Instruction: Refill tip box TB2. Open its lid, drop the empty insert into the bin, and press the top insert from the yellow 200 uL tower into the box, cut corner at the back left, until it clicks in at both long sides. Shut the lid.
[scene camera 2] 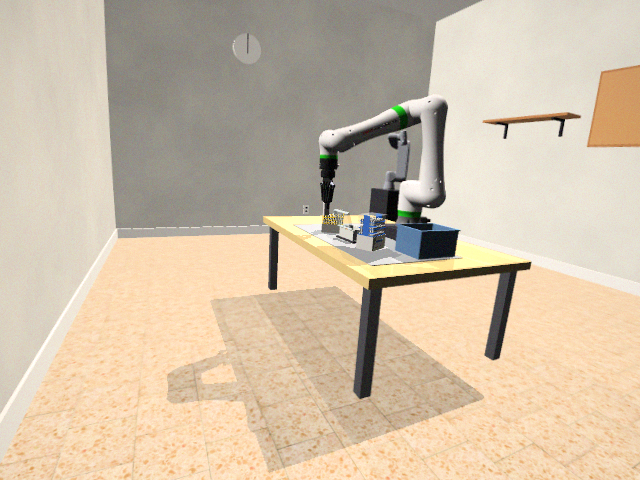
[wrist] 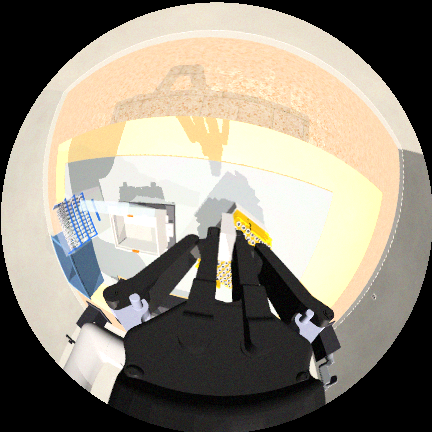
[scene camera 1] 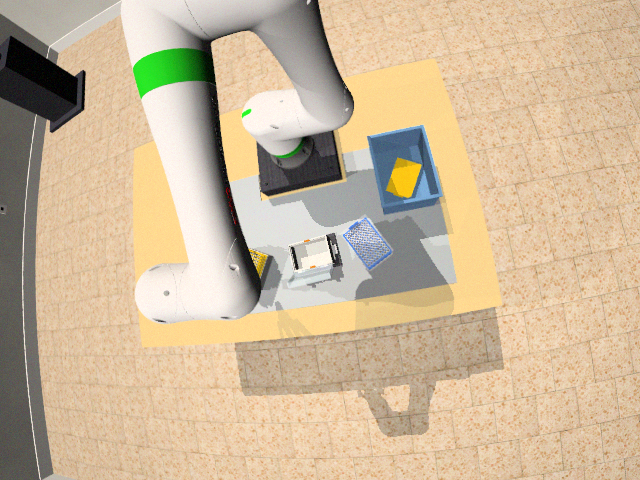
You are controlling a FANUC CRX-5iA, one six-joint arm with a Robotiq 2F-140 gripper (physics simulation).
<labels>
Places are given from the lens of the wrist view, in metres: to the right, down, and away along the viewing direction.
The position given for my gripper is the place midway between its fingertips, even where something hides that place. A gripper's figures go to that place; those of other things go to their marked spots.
my gripper [wrist: 225, 223]: 0.01, 0.01, 0.21
yellow insert [wrist: 252, 236]: 0.05, 0.03, 0.22
tip box TB2 [wrist: 146, 235]: -0.16, 0.04, 0.32
The marked spots on the tip box TB2 and the yellow insert are 0.24 m apart.
</labels>
